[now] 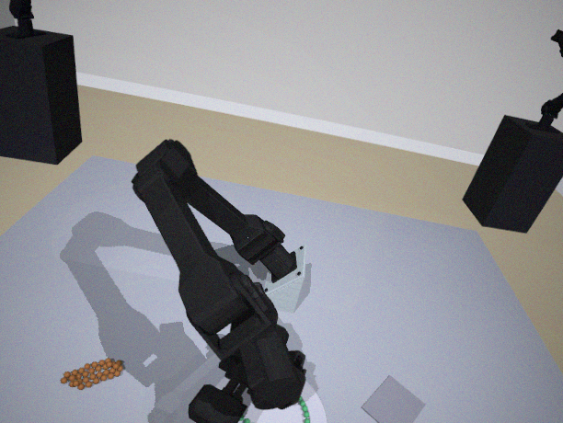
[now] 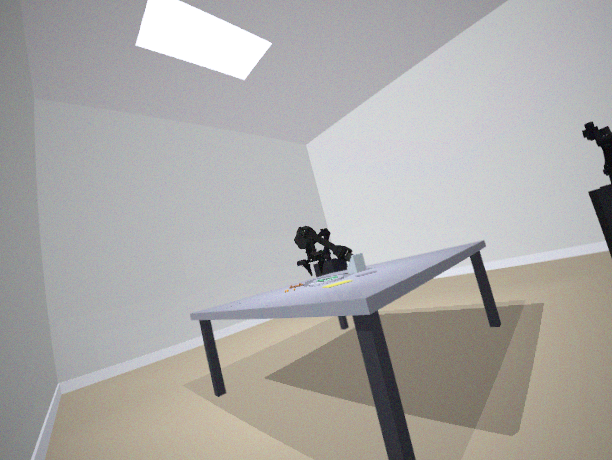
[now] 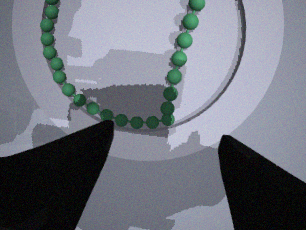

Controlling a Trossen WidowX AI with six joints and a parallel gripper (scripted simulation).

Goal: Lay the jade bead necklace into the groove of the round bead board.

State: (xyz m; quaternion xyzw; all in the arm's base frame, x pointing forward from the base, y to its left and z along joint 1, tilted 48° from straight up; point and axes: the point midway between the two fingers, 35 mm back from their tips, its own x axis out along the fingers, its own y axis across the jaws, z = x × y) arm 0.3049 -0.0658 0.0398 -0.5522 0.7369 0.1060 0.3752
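Now: gripper tip 50 mm to the right of the round bead board and 40 mm above it. The rest, counted from my gripper tip: yellow strip: 280 mm to the left, 190 mm ahead, 50 mm below; flat grey square: 290 mm to the left, 50 mm below, 50 mm behind.
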